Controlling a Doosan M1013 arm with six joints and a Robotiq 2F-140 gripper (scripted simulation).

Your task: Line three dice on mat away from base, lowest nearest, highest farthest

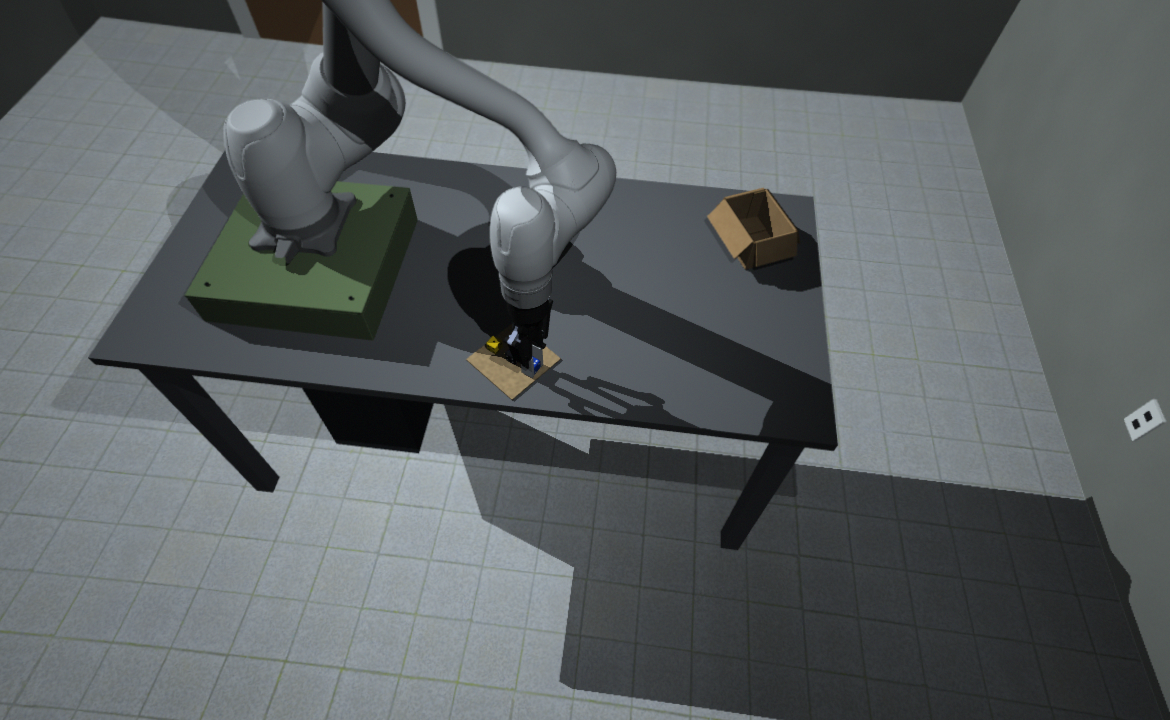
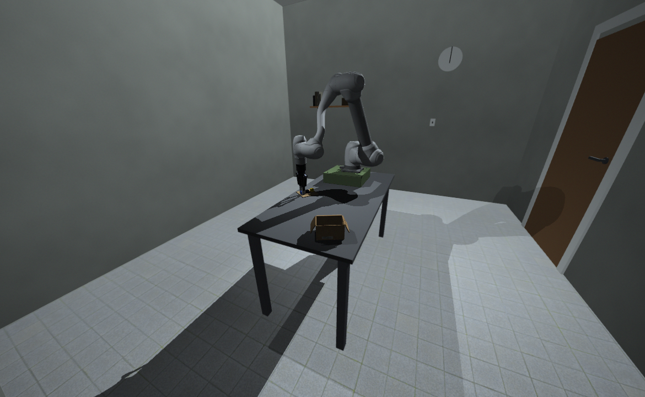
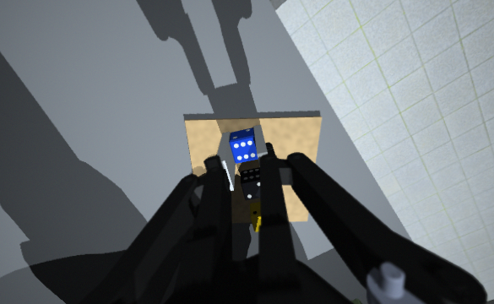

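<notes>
Right now my hand is 20 mm above the blue die. Round my hand: tan mat (40 mm behind, 20 mm to the left, 40 mm below); then black die (40 mm behind, 20 mm to the left, 20 mm below); then yellow die (90 mm behind, 40 mm to the left, 20 mm below).
</notes>
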